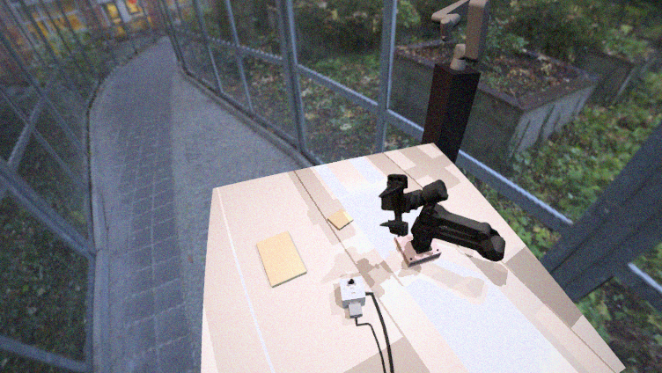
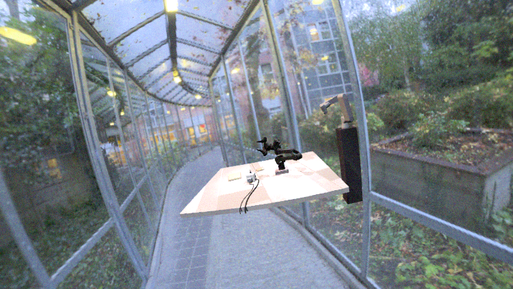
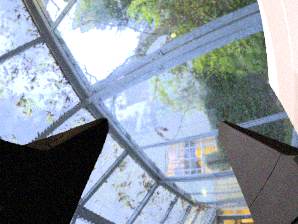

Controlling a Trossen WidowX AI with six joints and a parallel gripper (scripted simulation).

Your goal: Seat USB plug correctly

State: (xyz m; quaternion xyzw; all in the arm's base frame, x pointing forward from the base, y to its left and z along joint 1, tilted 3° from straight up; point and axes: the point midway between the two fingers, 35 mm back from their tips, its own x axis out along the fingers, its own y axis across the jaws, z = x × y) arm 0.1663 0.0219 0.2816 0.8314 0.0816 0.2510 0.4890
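My gripper tip is 100 mm short of the usb plug, 80 mm to the right of it and 230 mm above it. The rest, counted from my gripper tip: flat tan pad 340 mm ahead, 130 mm to the right, 320 mm below.
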